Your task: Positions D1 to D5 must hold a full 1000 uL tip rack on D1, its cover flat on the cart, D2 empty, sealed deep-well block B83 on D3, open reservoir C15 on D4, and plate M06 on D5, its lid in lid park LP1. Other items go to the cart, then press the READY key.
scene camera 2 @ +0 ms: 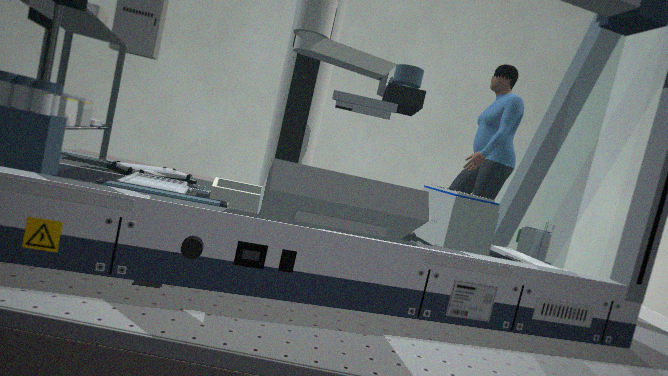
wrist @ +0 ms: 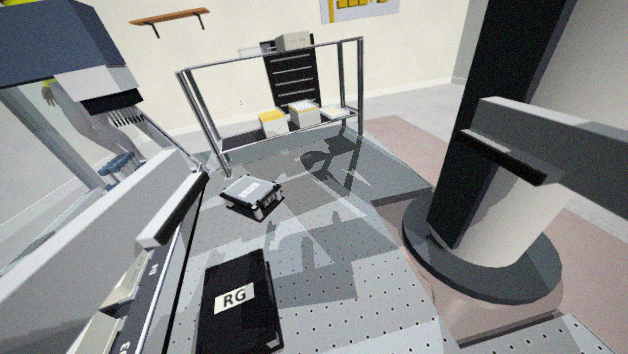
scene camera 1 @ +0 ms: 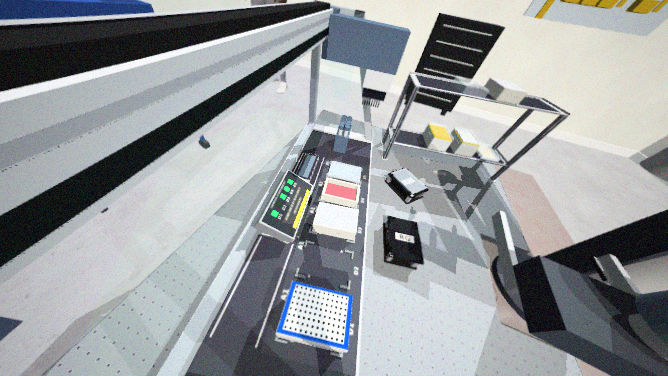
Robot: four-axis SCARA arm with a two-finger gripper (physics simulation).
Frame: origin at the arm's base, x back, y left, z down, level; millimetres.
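Seen in the pictures: gripper, fingertip midpoint: (wrist: 329, 140) (scene camera 1: 548, 234); arm's base at its link origin: (wrist: 467, 237).
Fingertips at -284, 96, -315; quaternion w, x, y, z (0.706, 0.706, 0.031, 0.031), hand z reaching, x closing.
Pixels of each thing's top centre, then the offset from my fingertips to it, as dx, dy, dz. "spot": a spot on its surface instead.
- white-topped block at its top centre: (scene camera 1: 337, 216) -382, +0, +198
- reservoir at its top centre: (scene camera 2: 240, 186) (wrist: 91, 277) (scene camera 1: 341, 189) -407, -122, +215
- pale plate at its top centre: (scene camera 1: 345, 170) -429, -244, +232
- clear lid at its top centre: (wrist: 248, 187) (scene camera 1: 409, 179) -172, -337, +245
- sloping console at a spot on its surface: (scene camera 1: 287, 205) spot: -521, +44, +177
- flat pale item at its top centre: (wrist: 333, 110) (scene camera 1: 486, 150) +161, -692, +186
- grey box at its top centre: (wrist: 290, 34) (scene camera 1: 508, 84) +34, -662, -89
- marked RG at its top centre: (wrist: 233, 295) (scene camera 1: 405, 236) -161, -57, +247
My gripper (scene camera 1: 560, 252) (wrist: 329, 140) is open and empty, high above the bench; it also shows in scene camera 2 (scene camera 2: 367, 106). A blue-rimmed tip rack (scene camera 1: 318, 315) (scene camera 2: 472, 222) with a full grid stands on D1. D2 is bare. A white-topped block (scene camera 1: 336, 220) (wrist: 97, 332) sits on D3; its code is unreadable. A reservoir (scene camera 1: 341, 191) (wrist: 127, 285) with red contents is on D4. A pale plate (scene camera 1: 345, 171) is on D5. A clear lid (scene camera 1: 407, 179) (wrist: 250, 189) lies on a black park. The sloping console (scene camera 1: 287, 205) shows several green lights and a yellow bar.
The cart (scene camera 1: 530, 106) (wrist: 361, 85) holds two yellow-and-white boxes, a flat pale item (wrist: 335, 112) and, on top, a grey box (scene camera 1: 505, 90) (wrist: 293, 41). A black stand marked RG (scene camera 1: 403, 245) (wrist: 235, 320) is beside the deck. Blue posts (scene camera 1: 343, 132) stand at the deck's far end.
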